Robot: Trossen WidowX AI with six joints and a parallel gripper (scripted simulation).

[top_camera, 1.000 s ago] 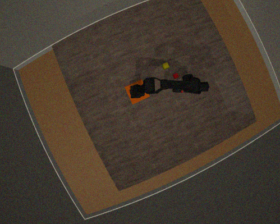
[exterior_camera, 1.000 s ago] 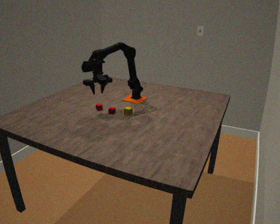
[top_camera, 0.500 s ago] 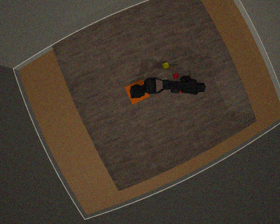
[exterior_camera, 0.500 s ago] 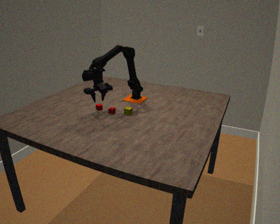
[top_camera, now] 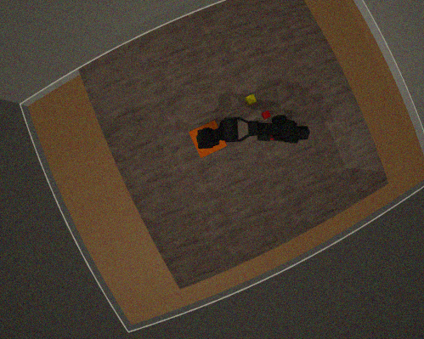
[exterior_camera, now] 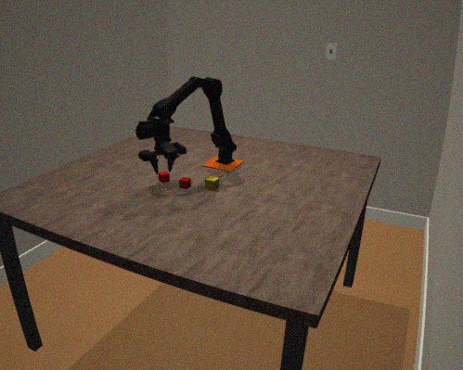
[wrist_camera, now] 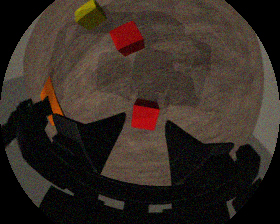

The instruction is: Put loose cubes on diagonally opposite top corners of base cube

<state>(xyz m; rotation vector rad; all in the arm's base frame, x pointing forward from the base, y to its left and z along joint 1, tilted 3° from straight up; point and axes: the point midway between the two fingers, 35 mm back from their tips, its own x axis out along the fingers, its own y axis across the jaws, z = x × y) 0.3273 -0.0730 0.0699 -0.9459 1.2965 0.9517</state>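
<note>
Now: the red cube 2 cm below my gripper tip. Round my gripper tip: yellow cube (20 cm to the left, 6 cm behind, 1 cm below).
</note>
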